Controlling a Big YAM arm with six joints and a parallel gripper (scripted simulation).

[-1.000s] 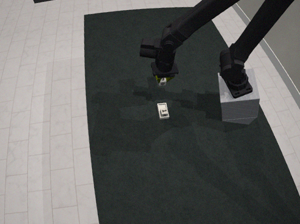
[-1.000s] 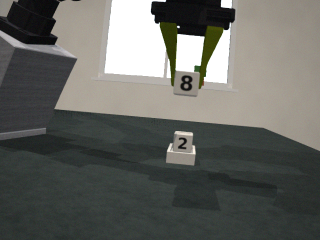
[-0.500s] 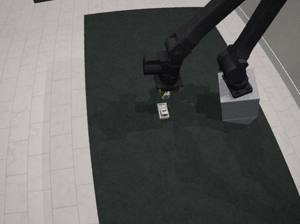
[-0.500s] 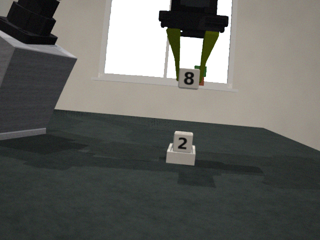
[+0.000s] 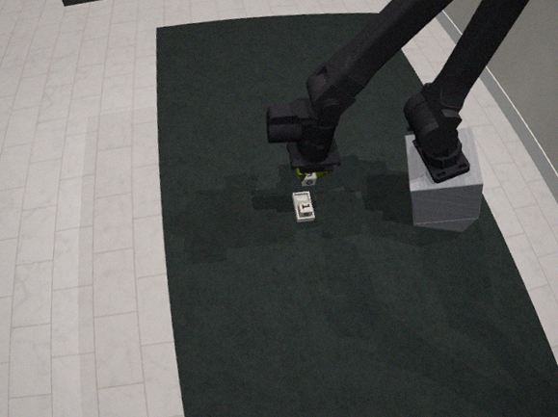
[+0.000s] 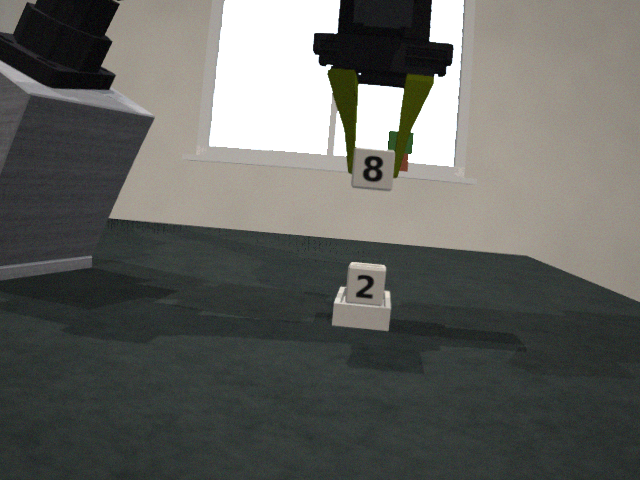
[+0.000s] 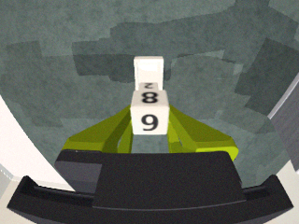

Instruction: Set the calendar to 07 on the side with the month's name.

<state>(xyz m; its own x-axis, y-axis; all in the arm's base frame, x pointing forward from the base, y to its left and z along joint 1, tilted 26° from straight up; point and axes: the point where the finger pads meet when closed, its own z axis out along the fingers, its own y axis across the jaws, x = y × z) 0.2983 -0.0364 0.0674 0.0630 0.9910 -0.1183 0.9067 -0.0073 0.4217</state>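
Right now my hand is 110 mm above the small white tray and 20 mm to the right of it.
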